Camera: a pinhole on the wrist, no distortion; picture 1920 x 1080 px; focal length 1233.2 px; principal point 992.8 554.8 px. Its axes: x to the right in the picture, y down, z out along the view. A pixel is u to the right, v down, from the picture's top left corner.
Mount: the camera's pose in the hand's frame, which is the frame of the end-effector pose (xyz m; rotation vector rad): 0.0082 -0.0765 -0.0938 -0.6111 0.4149 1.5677
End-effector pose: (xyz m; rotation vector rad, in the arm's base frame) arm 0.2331 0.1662 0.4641 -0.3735 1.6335 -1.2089
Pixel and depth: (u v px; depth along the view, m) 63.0 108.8 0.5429
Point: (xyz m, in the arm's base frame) 0.6696 -0.2739 0.4566
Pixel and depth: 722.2 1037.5 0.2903
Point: 0.4436 0.2003 0.5153
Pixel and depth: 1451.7 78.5 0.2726
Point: 0.3149 0.1551 0.2767
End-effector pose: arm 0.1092 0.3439 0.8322 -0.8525 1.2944 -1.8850
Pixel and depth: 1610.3 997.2 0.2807
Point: 0.2414 0.3844 0.6401
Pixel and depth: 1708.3 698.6 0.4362
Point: 0.3074 0.2828 0.4831
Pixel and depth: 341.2 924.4 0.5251
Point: 0.6144 0.2837 0.9375
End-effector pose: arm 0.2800 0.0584 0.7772 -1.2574 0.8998 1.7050
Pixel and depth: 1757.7 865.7 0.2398
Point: 0.1318 -0.0333 0.8742
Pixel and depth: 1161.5 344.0 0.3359
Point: 0.0682 0.1258 0.8082
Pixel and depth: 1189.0 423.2 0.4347
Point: -0.0213 0.1452 0.8533
